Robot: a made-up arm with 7 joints.
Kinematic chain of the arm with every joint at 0, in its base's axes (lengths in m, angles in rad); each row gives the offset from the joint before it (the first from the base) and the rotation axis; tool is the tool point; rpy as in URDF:
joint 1: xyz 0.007 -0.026 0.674 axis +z
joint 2: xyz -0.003 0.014 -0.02 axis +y
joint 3: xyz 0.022 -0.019 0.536 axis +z
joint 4: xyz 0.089 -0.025 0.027 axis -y
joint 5: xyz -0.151 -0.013 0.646 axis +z
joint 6: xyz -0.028 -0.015 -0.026 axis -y
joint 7: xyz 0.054 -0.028 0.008 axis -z
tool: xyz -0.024 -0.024 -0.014 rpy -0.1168 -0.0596 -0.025
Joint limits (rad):
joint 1: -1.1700..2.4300
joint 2: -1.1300..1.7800
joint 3: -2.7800..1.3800
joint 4: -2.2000..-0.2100
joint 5: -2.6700..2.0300
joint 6: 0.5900..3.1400
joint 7: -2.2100..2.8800
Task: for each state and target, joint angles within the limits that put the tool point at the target. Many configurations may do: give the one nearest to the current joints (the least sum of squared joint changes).
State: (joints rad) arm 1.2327 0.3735 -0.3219 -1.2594 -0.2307 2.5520 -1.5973
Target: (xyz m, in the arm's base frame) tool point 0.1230 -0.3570 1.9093
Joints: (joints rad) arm 1.2479 -0.4039 -0.5152 -0.6234 -0.3022 2.2562 -1.7632
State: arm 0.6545 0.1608 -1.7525 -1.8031 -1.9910 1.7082 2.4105
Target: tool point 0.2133 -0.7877 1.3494
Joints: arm 0.6134 -0.1161 -1.8334 -1.5558 -1.9686 1.6834 2.4718
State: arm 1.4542 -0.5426 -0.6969 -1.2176 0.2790 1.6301 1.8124
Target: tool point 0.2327 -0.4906 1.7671
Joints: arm 1.3155 -0.6665 -0.6255 -0.8781 0.2610 1.6620 1.8536
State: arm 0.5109 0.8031 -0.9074 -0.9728 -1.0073 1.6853 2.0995
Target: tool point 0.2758 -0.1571 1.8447
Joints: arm 0.5387 -0.2403 -0.4829 -0.8835 -1.0585 1.6807 1.9287
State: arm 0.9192 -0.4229 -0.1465 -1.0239 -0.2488 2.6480 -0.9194
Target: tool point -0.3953 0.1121 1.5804
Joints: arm 1.0674 -0.9040 0.6859 -1.8367 -0.2734 2.6735 -0.8607
